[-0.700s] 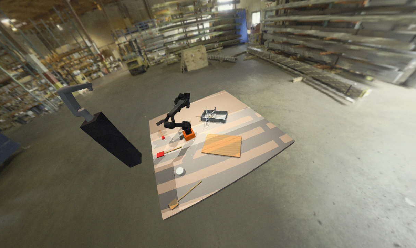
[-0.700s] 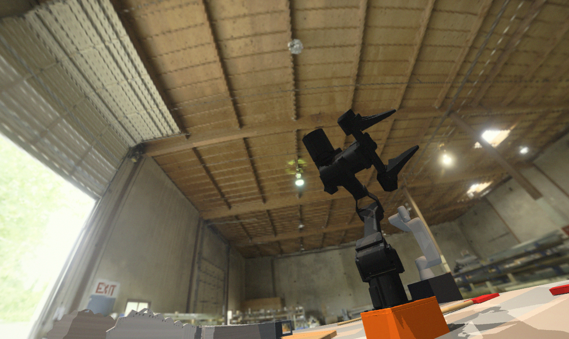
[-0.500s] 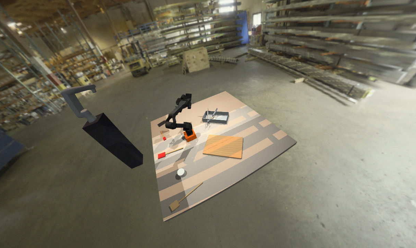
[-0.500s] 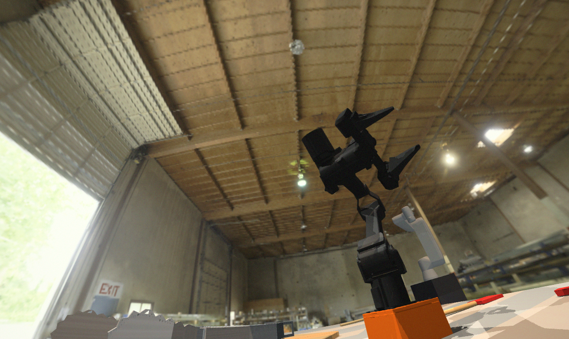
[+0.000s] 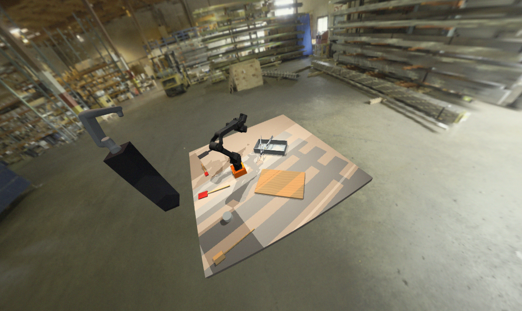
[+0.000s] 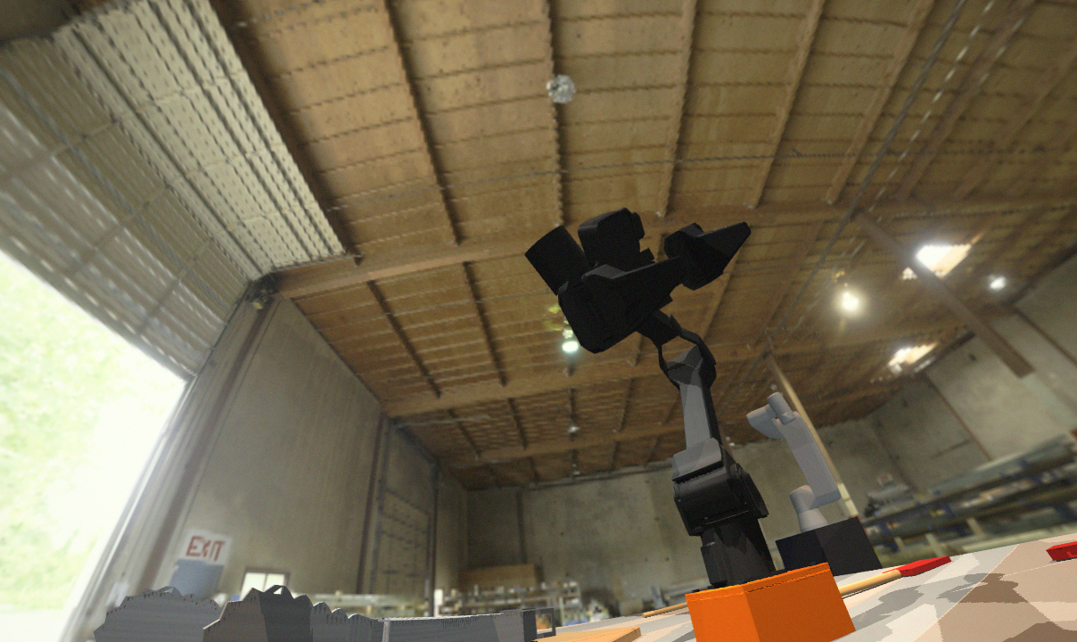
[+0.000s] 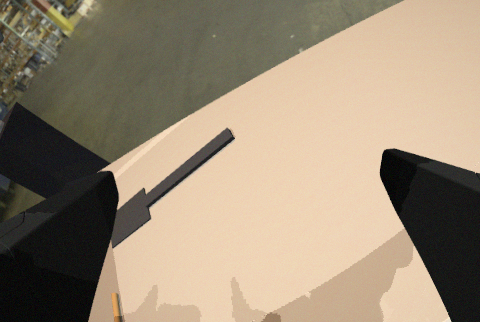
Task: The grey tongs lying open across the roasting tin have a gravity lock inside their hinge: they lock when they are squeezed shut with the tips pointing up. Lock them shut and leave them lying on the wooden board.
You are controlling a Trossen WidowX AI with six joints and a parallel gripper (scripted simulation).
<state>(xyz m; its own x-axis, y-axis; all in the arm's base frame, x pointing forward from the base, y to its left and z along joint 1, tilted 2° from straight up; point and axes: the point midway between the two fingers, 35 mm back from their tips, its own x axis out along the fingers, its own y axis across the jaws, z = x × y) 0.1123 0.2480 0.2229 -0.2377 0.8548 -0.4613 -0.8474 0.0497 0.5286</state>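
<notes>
The yellow piece is 210 mm below my gripper tip, 200 mm ahead of it and 170 mm to the right of it. The rest, counted from my gripper tip: red brush 410 mm behind, 270 mm below, 70 mm to the right; then roasting tin 270 mm ahead, 250 mm below, 140 mm to the right; then black spatula 330 mm behind, 280 mm below, 220 mm to the left.
</notes>
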